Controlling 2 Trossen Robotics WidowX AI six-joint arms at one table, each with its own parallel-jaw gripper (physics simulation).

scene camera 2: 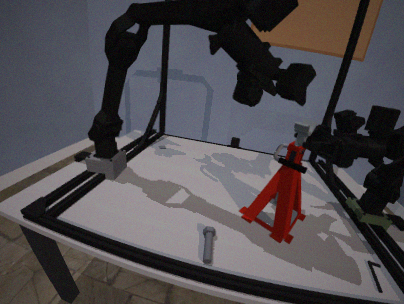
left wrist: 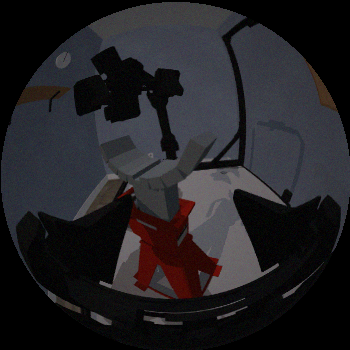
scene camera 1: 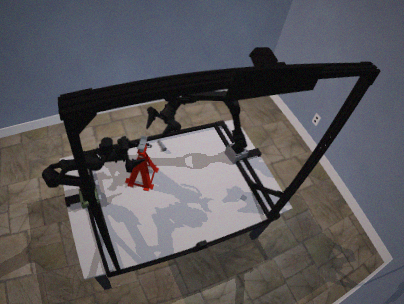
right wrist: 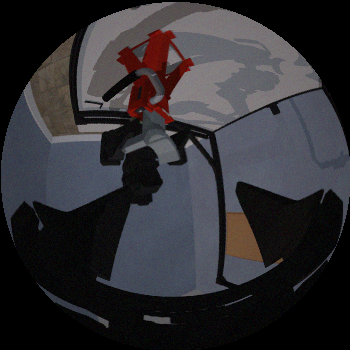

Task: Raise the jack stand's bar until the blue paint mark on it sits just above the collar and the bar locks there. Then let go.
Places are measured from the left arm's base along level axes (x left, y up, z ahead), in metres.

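Pixels of known places: left gripper, fingertip midpoint: (scene camera 2: 298, 139) (left wrist: 183, 197) (scene camera 1: 143, 152) (right wrist: 167, 125); right gripper, fingertip midpoint: (scene camera 2: 288, 99) (left wrist: 149, 92) (scene camera 1: 153, 133) (right wrist: 185, 189); left arm's base, link origin: (scene camera 2: 369, 208) (right wrist: 139, 127); right arm's base, link origin: (scene camera 2: 106, 154) (scene camera 1: 237, 148).
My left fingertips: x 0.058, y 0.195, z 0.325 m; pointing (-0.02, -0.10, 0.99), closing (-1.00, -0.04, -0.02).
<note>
Ahead of a thing's pixels: the offset from my left fingertips to its top centre.
The red jack stand (scene camera 1: 142, 176) (scene camera 2: 286, 205) (left wrist: 167, 245) (right wrist: 156, 56) stands upright on the table. Its grey bar with the curved saddle {dx +0.022, dy +0.052, dz +0.000 m} (scene camera 1: 143, 144) (scene camera 2: 301, 131) (left wrist: 161, 172) (right wrist: 155, 136) rises above the collar. I cannot make out a blue mark. The handle's black grip (scene camera 2: 292, 166) (right wrist: 119, 87) sticks out sideways. My left gripper (scene camera 1: 138, 154) (scene camera 2: 306, 142) (left wrist: 183, 197) is open and close to the bar, which shows between its fingers in the left wrist view. My right gripper (scene camera 1: 160, 127) (scene camera 2: 276, 101) (right wrist: 185, 189) is open and empty, raised apart from the stand.
A grey bolt {dx +0.198, dy -0.210, dz +0.168 m} (scene camera 1: 162, 145) (scene camera 2: 208, 245) lies on the table near the stand. A black hex key {dx +0.172, dy -0.232, dz -0.242 m} (scene camera 2: 375, 277) lies near the table's corner in scene camera 2. A black frame (scene camera 1: 325, 145) (scene camera 2: 164, 75) surrounds the workspace.
</note>
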